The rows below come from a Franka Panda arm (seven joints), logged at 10 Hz.
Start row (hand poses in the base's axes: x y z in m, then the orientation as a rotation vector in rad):
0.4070 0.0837 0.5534 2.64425 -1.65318 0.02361
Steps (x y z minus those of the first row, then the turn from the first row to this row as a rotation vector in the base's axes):
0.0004 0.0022 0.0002 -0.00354 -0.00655 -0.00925
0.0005 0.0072 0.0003 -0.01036 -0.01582 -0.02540
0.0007 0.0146 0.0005 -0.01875 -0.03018 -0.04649
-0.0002 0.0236 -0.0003 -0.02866 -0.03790 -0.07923
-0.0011 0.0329 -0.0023 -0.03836 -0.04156 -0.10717
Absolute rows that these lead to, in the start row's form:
0.4074 0.0859 0.5536 2.63675 -1.66567 0.03503
0.4075 0.0909 0.5537 2.62207 -1.68640 0.05262
0.4077 0.0983 0.5539 2.60381 -1.71412 0.07815
0.4068 0.1073 0.5531 2.57113 -1.75383 0.09579
0.4059 0.1166 0.5511 2.54069 -1.78572 0.10787

